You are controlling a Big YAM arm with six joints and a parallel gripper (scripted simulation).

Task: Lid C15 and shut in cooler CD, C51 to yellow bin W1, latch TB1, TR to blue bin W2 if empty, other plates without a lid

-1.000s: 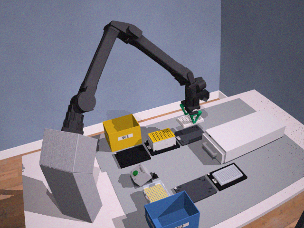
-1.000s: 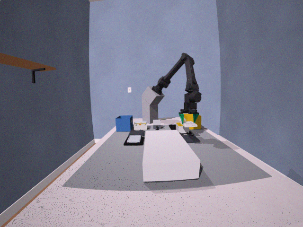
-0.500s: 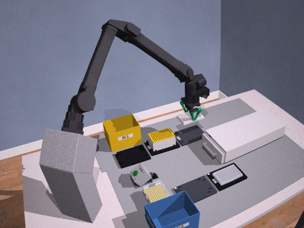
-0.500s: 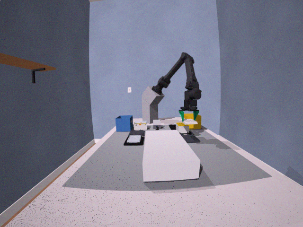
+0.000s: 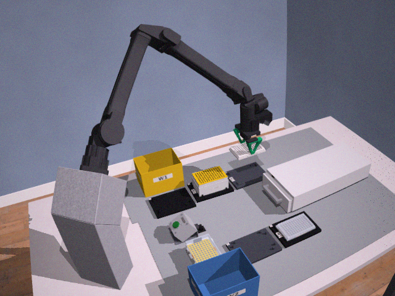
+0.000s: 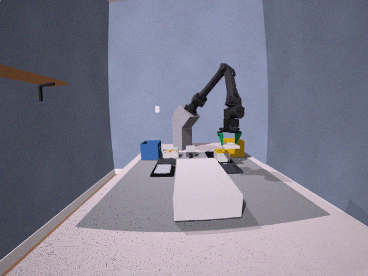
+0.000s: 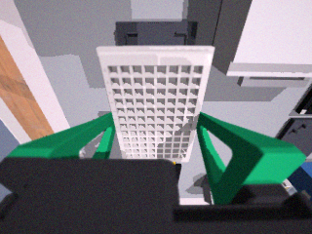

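Now: hand 38 cm past the yellow bin W1, 11 cm above it and 4 cm to the right of it. Also, from my hand: N1 label (14 cm below, 7 cm behind, 2 cm to the right); then tip rack TR (18 cm behind, 10 cm below, 5 cm to the right); then white assay plate (1 cm below).
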